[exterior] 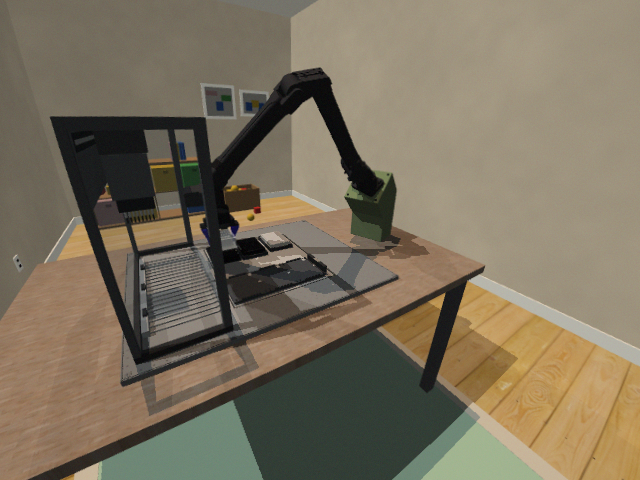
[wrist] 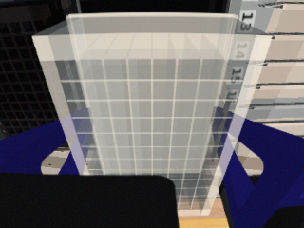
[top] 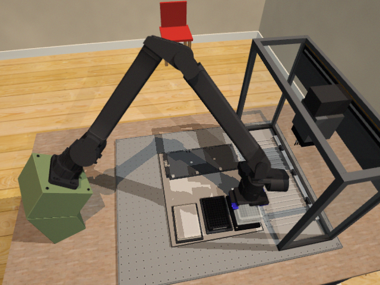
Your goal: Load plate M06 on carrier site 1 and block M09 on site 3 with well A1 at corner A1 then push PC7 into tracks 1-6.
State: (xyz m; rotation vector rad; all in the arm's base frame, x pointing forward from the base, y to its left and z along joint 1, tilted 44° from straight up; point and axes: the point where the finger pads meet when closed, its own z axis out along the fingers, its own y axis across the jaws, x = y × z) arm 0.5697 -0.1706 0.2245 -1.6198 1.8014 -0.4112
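Now: hand 50 mm above the nest S3. From my hand the other things lie so: clear 96-well plate M06: right at my hand; white 384-well plate M60: 220 mm behind, 10 mm to the right, 40 mm below; nest S2: 100 mm behind, 10 mm to the left, 50 mm below.
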